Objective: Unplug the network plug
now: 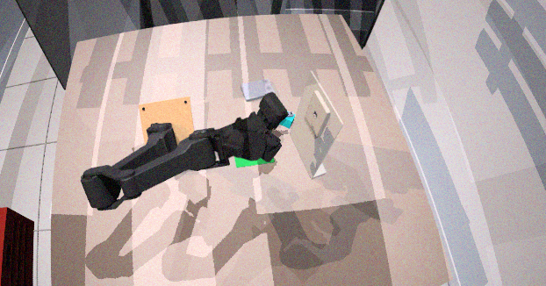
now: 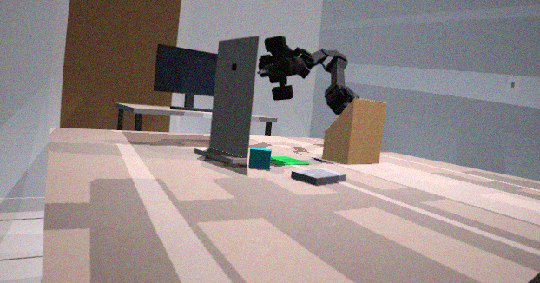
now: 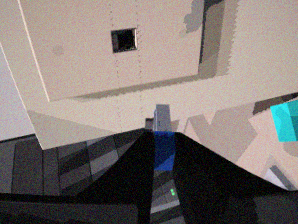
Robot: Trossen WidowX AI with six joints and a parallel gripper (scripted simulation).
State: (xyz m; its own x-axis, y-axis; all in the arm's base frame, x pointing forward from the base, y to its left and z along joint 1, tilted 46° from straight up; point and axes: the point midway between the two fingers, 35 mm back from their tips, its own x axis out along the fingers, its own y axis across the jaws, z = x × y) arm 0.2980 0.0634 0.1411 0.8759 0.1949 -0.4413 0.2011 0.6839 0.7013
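The green marked square is 24 cm below my gripper tip, 6 cm behind it and 4 cm to the left of it. Round my gripper tip: blue network plug: 1 cm ahead; teal cube: 22 cm below, 13 cm to the left, 6 cm ahead; upright panel: 10 cm below, 9 cm ahead.
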